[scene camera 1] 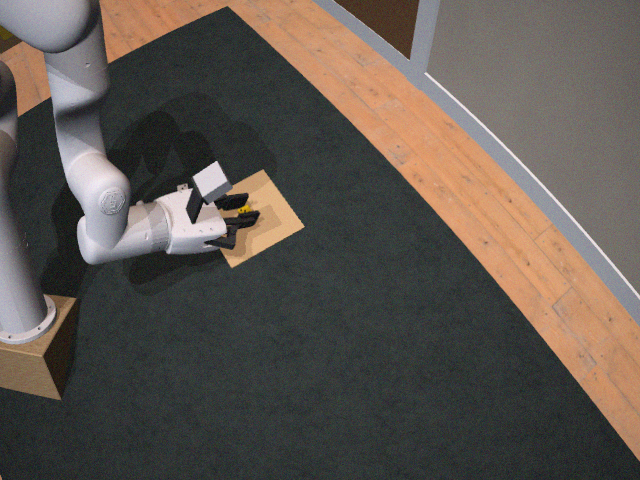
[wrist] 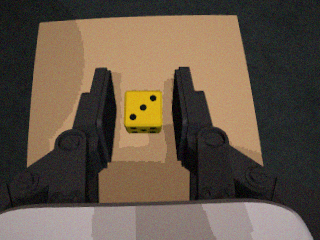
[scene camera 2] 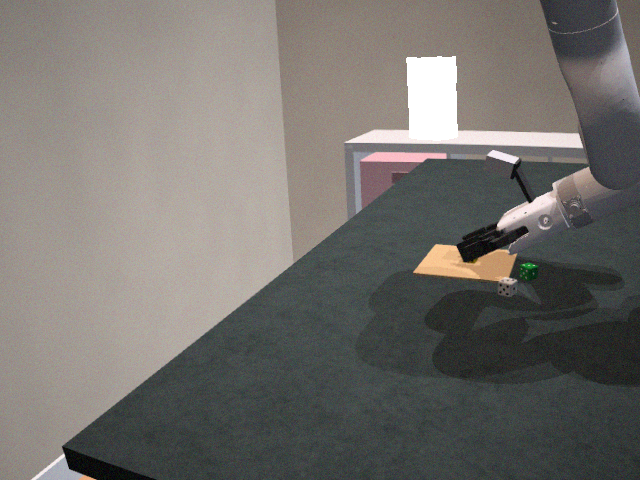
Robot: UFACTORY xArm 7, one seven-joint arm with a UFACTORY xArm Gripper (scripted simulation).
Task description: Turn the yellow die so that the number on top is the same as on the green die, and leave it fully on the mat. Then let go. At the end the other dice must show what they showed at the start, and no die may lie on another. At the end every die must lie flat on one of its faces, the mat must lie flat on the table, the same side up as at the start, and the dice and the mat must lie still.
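In scene camera 1 I find my gripper (scene camera 1: 251, 208), and a tan mat (scene camera 1: 277, 221) is there as well. The wrist view gives me both my gripper (wrist: 143, 88) and the mat (wrist: 142, 53), and scene camera 2 lets me see the mat (scene camera 2: 444, 261) too.
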